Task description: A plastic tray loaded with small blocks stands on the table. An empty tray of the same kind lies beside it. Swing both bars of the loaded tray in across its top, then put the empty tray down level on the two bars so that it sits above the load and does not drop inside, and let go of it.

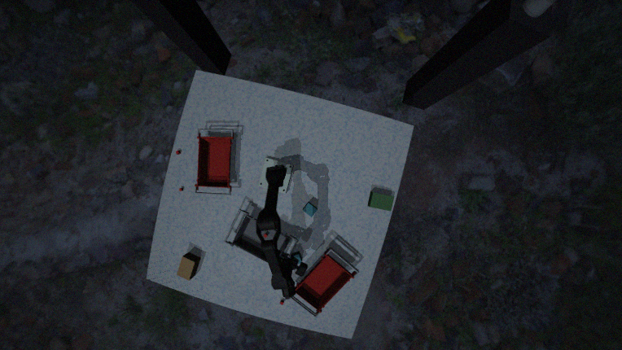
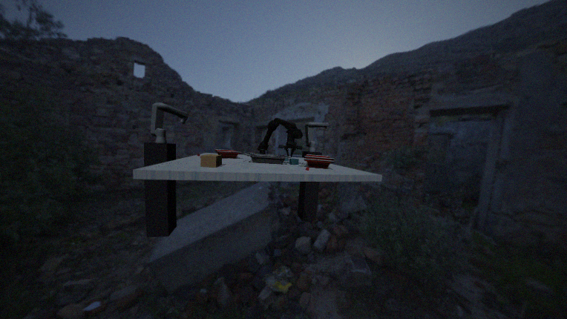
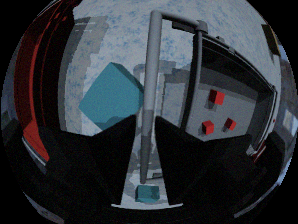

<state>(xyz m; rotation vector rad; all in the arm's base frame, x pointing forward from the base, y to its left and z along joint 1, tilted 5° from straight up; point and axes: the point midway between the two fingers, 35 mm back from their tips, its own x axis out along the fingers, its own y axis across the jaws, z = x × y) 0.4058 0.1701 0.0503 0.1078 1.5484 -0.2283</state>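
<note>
Now: the red plastic tray 370 mm behind my gripper tip and 520 mm to the right of it. From my gripper tip the other things lie so: green block: 400 mm behind, 400 mm to the left, 30 mm below; then tan block: 240 mm ahead, 540 mm to the right, 20 mm below.
</note>
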